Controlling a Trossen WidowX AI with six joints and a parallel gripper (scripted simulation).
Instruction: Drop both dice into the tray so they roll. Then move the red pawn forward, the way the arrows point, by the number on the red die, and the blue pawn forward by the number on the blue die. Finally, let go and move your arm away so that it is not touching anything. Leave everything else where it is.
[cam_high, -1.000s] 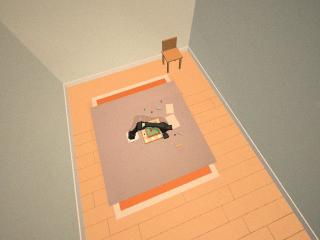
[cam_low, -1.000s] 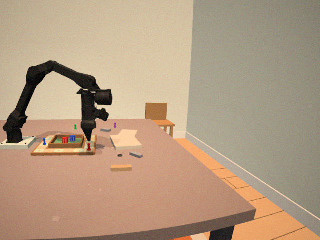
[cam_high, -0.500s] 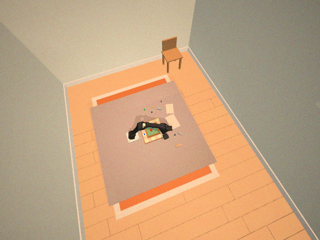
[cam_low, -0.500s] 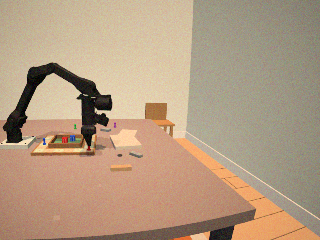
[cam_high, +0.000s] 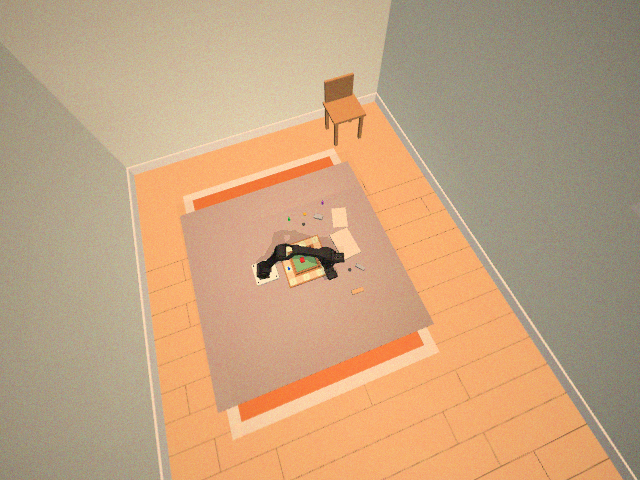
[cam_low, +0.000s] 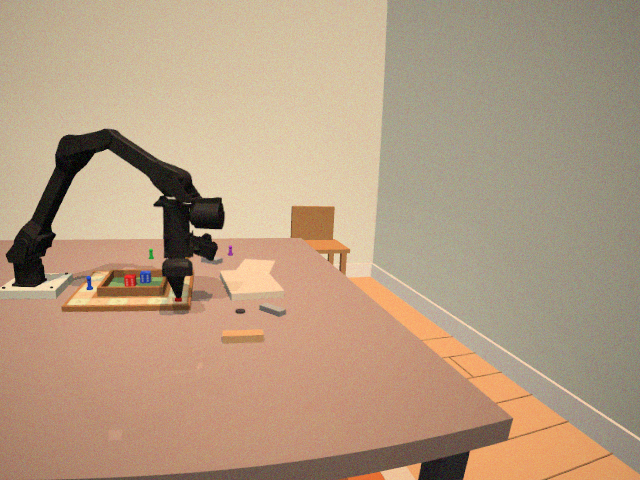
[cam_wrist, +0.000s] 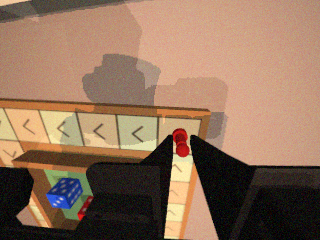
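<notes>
Right now the blue pawn is 24 cm behind my gripper tip and 6 cm to the left of it. Also, from my gripper tip: wooden block 17 cm to the right, 15 cm ahead, 2 cm below; then green tray 13 cm behind, 10 cm to the left, 2 cm below; then red pawn right at my gripper tip.
</notes>
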